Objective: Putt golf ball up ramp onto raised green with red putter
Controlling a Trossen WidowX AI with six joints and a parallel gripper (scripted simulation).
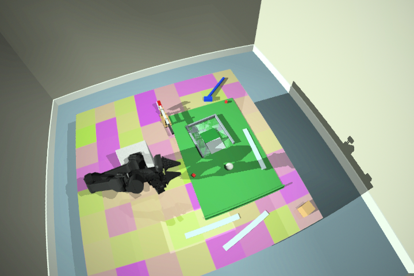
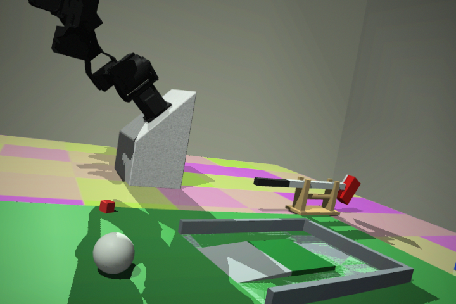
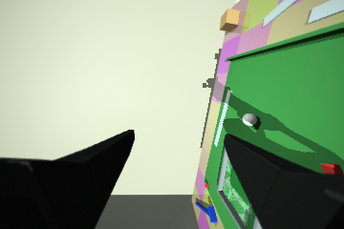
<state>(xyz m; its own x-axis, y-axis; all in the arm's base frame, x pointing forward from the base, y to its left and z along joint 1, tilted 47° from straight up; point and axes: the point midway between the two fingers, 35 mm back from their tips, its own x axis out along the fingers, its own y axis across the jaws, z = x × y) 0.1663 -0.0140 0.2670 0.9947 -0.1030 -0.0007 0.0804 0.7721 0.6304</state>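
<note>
My gripper tip is now 510 mm to the right of the red putter and 260 mm above it. From my gripper tip the other things lie so: white golf ball 300 mm below, 270 mm ahead, 60 mm to the left; then tan box 570 mm ahead, 340 mm to the right, 290 mm below; then green mat 320 mm below, 270 mm ahead, 190 mm to the left.
</note>
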